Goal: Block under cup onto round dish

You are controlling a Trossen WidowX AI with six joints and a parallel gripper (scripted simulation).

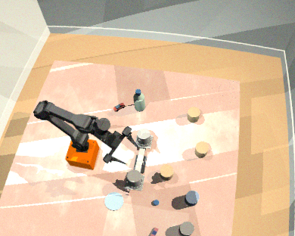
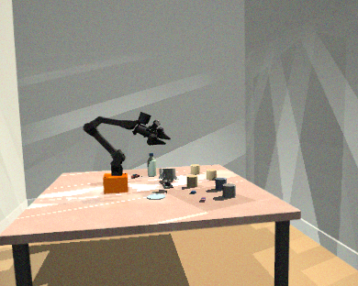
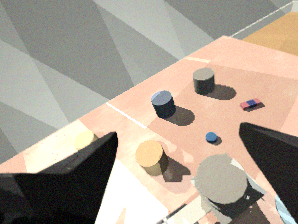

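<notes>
Now: the grey cup 230 mm to the left of my gripper tip, 230 mm below it and 20 mm ahead of it. The rest, counted from my gripper tip: balance 260 mm below, 70 mm to the left, 10 mm ahead; then round light-blue dish 290 mm below, 150 mm to the right, 120 mm behind; then small blue piece 290 mm below, 140 mm to the right, 110 mm ahead.
</notes>
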